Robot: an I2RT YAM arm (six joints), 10 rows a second.
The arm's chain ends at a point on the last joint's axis. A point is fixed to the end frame.
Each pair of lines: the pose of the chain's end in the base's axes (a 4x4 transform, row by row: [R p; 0 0 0 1], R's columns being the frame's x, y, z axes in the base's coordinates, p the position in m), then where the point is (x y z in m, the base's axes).
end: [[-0.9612 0.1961 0.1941 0.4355], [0.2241 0.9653 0.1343 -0.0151], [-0.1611 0.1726 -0.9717 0.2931], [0 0 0 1]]
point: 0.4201 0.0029 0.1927
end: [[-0.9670 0.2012 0.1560 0.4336], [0.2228 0.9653 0.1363 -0.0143], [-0.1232 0.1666 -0.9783 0.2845], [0 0 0 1]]
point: 0.4143 0.0038 0.1848
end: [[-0.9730 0.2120 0.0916 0.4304], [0.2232 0.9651 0.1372 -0.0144], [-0.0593 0.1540 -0.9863 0.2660], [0 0 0 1]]
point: 0.4046 0.0038 0.1678
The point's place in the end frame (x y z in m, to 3 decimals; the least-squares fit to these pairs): 0.035 -0.003 0.097
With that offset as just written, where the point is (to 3 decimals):
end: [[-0.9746 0.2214 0.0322 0.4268], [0.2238 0.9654 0.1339 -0.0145], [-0.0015 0.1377 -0.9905 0.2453], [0 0 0 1]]
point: 0.395 0.003 0.149
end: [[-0.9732 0.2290 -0.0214 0.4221], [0.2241 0.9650 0.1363 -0.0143], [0.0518 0.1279 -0.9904 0.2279], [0 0 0 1]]
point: 0.385 0.004 0.133
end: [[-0.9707 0.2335 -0.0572 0.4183], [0.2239 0.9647 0.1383 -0.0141], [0.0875 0.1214 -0.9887 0.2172], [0 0 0 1]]
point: 0.378 0.004 0.124
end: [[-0.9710 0.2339 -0.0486 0.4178], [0.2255 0.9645 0.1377 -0.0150], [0.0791 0.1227 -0.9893 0.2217], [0 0 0 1]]
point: 0.378 0.003 0.128
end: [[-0.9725 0.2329 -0.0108 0.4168], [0.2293 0.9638 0.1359 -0.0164], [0.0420 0.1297 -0.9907 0.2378], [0 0 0 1]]
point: 0.381 0.002 0.143
